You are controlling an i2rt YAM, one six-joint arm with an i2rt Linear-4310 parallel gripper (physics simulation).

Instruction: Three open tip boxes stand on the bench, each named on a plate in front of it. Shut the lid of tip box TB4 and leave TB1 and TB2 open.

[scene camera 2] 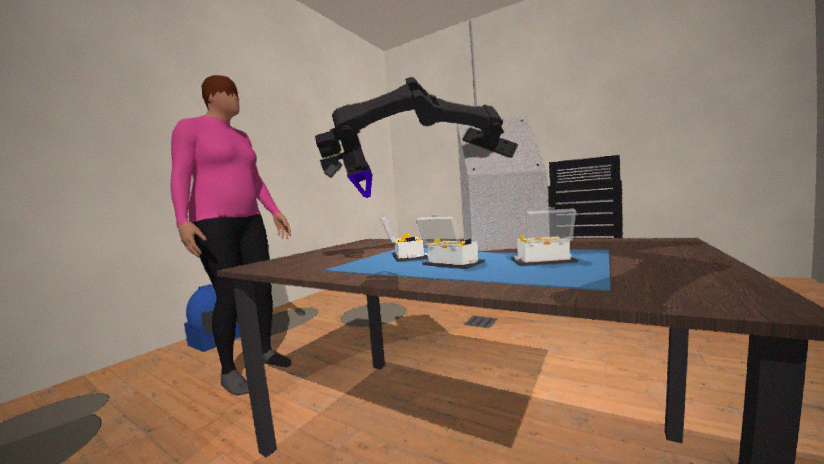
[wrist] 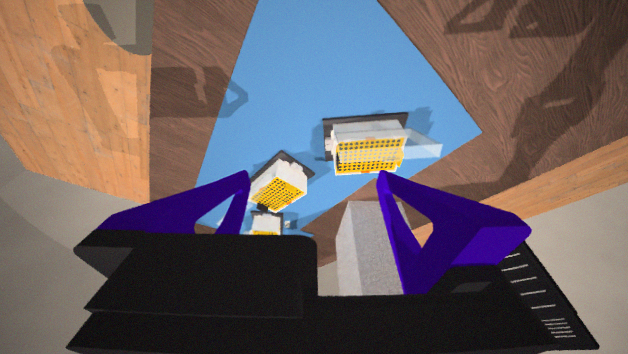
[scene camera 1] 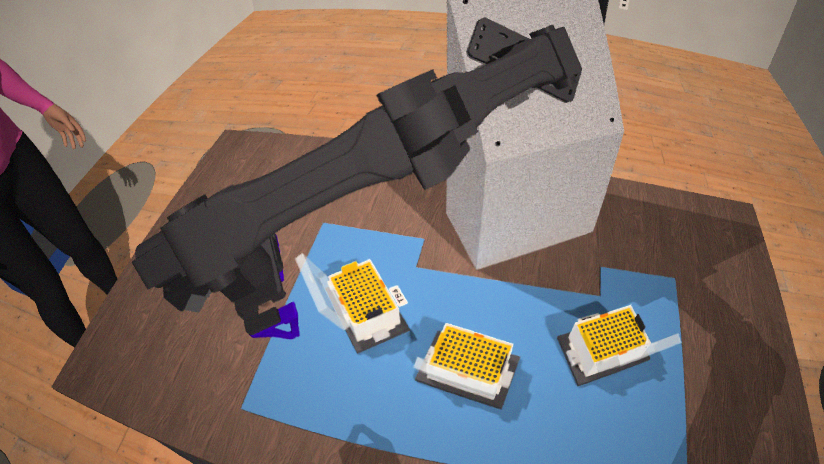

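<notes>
TB4 is the left white box with a yellow tip rack; its name plate is beside it in scene camera 1. Its clear lid stands open, leaning outward on the left in both scene views. The middle box and the right box are also open; their plates are not legible. My gripper is open and empty, well above the bench, left of TB4 in the scene views.
The boxes stand on dark bases on a blue mat on the brown bench. A grey pedestal carries the arm. A person stands beyond the bench's left side.
</notes>
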